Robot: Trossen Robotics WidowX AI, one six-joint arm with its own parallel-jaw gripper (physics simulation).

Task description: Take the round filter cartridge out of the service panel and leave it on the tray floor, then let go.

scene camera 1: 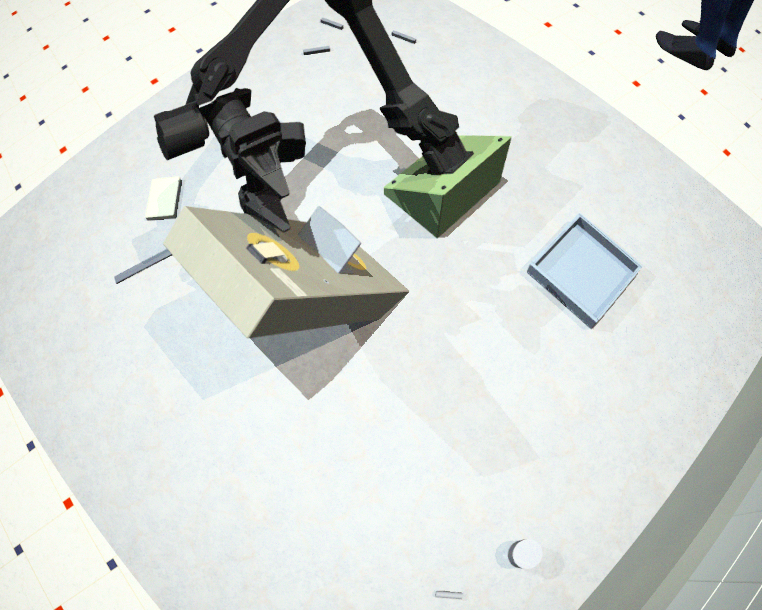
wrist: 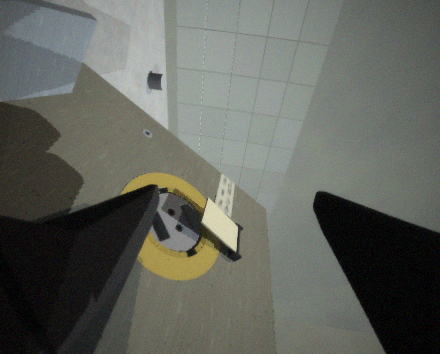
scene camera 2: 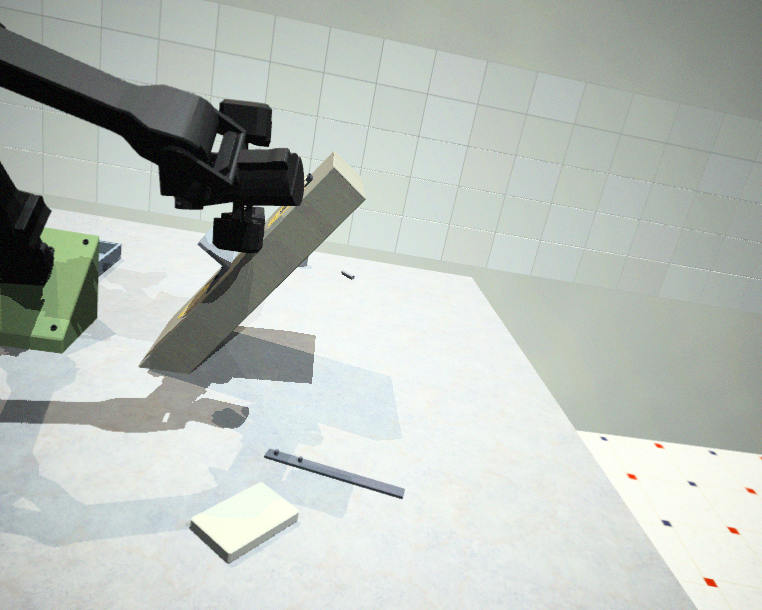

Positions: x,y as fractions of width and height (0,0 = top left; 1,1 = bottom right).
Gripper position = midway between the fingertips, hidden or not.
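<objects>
Visibility of my gripper: scene camera 1 (0.38,0.35), scene camera 2 (0.34,0.29) and the wrist view (0.54,0.56).
</objects>
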